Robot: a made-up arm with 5 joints.
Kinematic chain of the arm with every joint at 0, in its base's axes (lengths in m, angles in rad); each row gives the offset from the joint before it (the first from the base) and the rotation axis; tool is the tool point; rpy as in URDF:
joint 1: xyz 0.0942 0 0.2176 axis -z
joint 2: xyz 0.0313 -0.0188 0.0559 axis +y
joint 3: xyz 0.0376 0 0.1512 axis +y
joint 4: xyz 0.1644 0 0.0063 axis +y
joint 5: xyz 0.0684 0.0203 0 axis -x
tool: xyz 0 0 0 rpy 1.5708 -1.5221 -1.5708
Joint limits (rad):
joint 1: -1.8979..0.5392
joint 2: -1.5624..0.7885
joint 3: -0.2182..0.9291
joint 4: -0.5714..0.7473
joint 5: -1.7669..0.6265
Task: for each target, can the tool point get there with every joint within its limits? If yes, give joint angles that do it. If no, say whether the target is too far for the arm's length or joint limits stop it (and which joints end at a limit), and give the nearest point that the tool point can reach.
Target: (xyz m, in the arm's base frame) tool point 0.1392 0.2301 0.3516
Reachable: yes | joints -1.3712 -0.3329 0.6160 0.2918 0.4267
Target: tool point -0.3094 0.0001 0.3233
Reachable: no: joint limits stop it (at a limit: joint 2, joint 3, joint 4) | nearest point -0.1139 0.0001 0.5204 | short by 0.278 m
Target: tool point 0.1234 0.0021 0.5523
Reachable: yes | joints -0.0201 -1.1850 0.0649 0.5603 -1.5703
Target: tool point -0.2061 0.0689 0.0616
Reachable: no: joint limits stop it (at a limit: joint 1, joint 2) | nearest point 0.0406 0.1533 0.1205 | short by 0.267 m
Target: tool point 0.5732 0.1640 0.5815
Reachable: no: too far | nearest point 0.3969 0.1036 0.4606 | short by 0.222 m
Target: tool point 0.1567 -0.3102 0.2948
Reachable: no: joint limits stop it (at a limit: joint 1) | nearest point 0.2777 -0.1080 0.2948 | short by 0.236 m
